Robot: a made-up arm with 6 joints.
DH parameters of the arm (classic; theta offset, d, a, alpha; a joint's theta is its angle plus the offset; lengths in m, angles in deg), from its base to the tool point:
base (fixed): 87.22 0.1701 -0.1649 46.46
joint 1: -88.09 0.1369 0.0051 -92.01
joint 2: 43.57 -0.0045 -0.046 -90
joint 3: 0 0.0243 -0.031 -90
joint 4: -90 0.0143 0.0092 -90
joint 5: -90 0.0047 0.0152 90
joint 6: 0 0.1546 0.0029 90
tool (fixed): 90 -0.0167 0 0
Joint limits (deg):
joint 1: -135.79..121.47
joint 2: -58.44..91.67
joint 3: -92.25..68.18
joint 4: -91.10..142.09
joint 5: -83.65..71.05
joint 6: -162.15..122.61
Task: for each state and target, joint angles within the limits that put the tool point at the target. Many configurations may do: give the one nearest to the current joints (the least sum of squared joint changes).
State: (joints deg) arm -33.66 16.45 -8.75 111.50 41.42 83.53
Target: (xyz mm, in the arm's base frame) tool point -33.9 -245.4 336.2
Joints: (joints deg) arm -63.13 27.93 -54.33 89.10 71.05 77.86
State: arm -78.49 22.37 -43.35 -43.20 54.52 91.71
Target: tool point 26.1 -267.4 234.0
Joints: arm -53.96 13.76 -58.02 -40.07 64.41 91.95
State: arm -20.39 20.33 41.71 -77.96 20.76 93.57
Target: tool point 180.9 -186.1 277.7
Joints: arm -6.91 -18.71 25.09 -35.64 -12.07 99.01
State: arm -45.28 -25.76 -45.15 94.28 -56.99 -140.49
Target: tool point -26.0 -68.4 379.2
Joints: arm -21.38 -34.78 -49.85 94.88 -82.34 -144.49
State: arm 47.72 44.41 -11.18 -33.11 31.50 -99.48
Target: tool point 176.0 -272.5 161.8
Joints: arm 54.79 38.56 -27.14 -32.79 70.92 -97.50
